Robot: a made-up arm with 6 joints. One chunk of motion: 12 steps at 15 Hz.
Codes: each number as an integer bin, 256 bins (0 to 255) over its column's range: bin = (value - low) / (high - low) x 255, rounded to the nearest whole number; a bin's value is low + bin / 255 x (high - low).
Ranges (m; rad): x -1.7..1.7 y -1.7..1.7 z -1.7..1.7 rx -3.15..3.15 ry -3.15..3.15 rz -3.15..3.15
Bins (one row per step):
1: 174 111 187 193 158 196
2: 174 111 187 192 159 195
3: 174 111 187 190 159 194
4: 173 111 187 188 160 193
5: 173 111 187 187 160 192
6: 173 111 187 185 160 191
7: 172 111 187 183 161 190
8: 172 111 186 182 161 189
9: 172 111 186 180 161 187
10: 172 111 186 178 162 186
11: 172 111 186 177 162 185
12: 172 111 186 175 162 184
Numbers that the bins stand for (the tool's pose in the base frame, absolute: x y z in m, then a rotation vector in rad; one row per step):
1: 0.6200 -0.2200 0.7933 1.6182 0.7535 1.6924
2: 0.6200 -0.2200 0.7933 1.5935 0.7782 1.6676
3: 0.6200 -0.2200 0.7933 1.5441 0.7782 1.6429
4: 0.6067 -0.2200 0.7933 1.4947 0.8029 1.6182
5: 0.6067 -0.2200 0.7933 1.4700 0.8029 1.5935
6: 0.6067 -0.2200 0.7933 1.4206 0.8029 1.5688
7: 0.5933 -0.2200 0.7933 1.3712 0.8276 1.5441
8: 0.5933 -0.2200 0.7800 1.3465 0.8276 1.5194
9: 0.5933 -0.2200 0.7800 1.2971 0.8276 1.4700
10: 0.5933 -0.2200 0.7800 1.2476 0.8524 1.4453
11: 0.5933 -0.2200 0.7800 1.2229 0.8524 1.4206
12: 0.5933 -0.2200 0.7800 1.1735 0.8524 1.3959

